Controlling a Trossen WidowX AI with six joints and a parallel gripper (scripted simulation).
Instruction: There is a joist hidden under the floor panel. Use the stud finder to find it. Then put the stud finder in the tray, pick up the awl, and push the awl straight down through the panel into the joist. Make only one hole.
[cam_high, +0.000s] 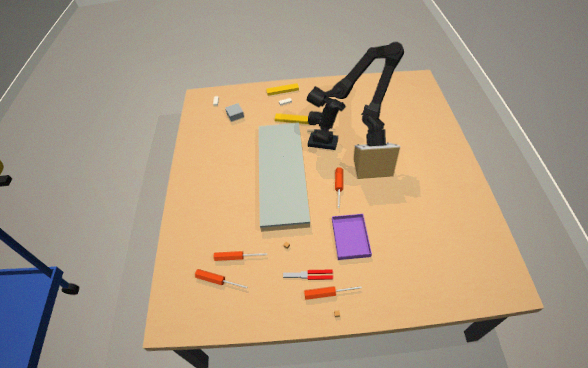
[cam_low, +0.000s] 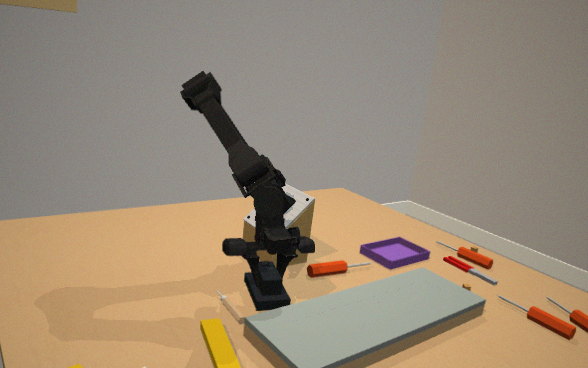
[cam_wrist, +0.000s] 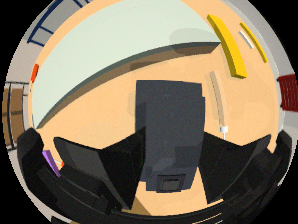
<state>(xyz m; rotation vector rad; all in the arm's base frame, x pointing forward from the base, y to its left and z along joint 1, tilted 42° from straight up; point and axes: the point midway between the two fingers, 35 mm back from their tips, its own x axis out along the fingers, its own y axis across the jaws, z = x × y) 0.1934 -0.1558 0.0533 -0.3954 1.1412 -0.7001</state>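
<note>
The awl lies 20 mm behind my gripper tip, 80 mm to the right of it and 30 mm below it. The rest, counted from my gripper tip: purple tray 60 mm behind, 470 mm to the left, 20 mm below; then stud finder 20 mm behind, 10 mm to the left, 20 mm above; then grey cube 390 mm ahead, 240 mm to the right, 20 mm below.
</note>
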